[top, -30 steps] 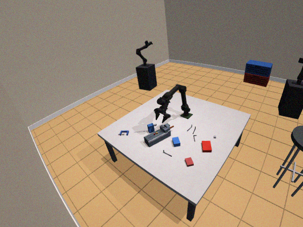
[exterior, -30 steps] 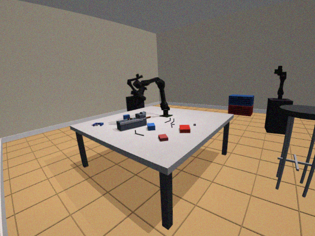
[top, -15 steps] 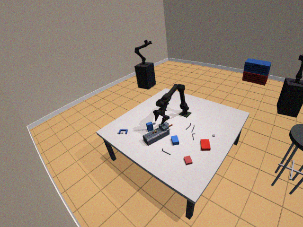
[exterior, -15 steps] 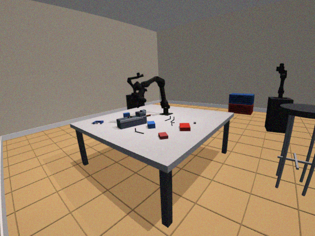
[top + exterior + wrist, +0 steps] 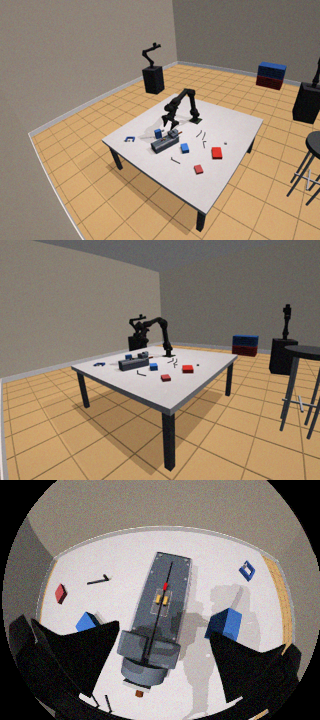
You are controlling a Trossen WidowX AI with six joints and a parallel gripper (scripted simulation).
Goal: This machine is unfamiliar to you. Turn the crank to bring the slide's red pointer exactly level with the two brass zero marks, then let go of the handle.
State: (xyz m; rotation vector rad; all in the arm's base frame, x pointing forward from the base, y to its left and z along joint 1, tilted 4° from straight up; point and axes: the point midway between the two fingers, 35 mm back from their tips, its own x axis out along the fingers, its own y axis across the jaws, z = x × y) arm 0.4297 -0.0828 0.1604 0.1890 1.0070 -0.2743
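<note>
The brown crank handle is 110 mm below my gripper tip, 110 mm behind it and 70 mm to the left of it. Round my gripper tip: red pointer 80 mm below, 80 mm ahead, 20 mm to the right.
</note>
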